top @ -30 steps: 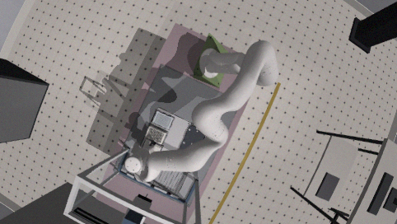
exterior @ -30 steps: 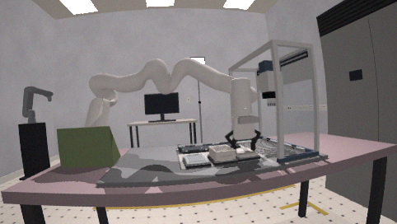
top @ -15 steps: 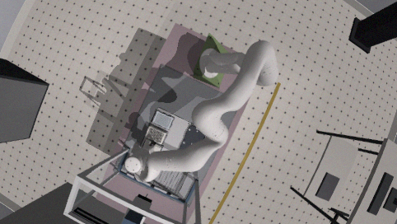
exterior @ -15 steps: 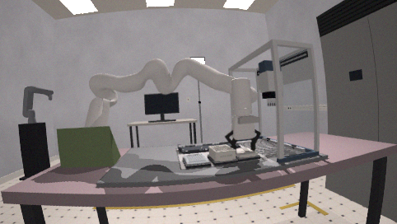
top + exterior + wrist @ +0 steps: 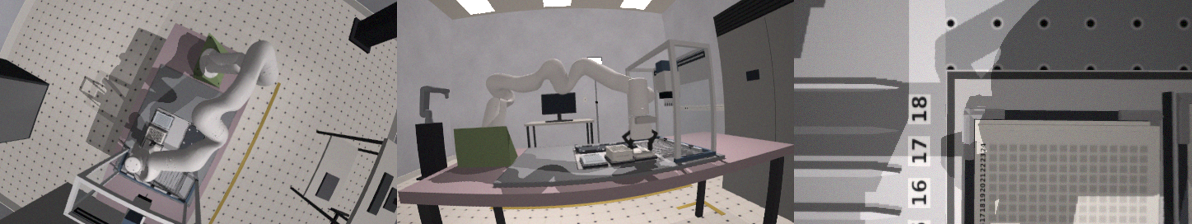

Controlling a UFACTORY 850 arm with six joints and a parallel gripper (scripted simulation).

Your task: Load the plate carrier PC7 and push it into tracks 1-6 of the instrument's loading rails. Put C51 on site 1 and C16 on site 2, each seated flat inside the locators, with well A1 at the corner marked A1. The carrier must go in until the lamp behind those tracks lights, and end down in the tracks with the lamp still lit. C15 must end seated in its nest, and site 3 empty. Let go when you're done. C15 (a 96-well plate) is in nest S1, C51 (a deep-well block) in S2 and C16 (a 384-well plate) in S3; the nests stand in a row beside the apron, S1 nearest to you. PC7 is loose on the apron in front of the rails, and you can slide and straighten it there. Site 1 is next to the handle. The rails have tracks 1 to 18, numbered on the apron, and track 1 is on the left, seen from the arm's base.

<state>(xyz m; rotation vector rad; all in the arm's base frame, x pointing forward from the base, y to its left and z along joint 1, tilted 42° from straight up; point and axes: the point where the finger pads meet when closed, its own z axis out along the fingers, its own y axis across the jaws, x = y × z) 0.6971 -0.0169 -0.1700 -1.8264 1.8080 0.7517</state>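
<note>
Now: the nest S3 2 cm below my hand. Also, from my hand: dark carrier PC7: 11 cm behind, 25 cm to the left, 1 cm below; then pipetting head: 23 cm ahead, 12 cm to the left, 32 cm above; then nest S2: 11 cm behind, 1 cm to the right, 2 cm below.
</note>
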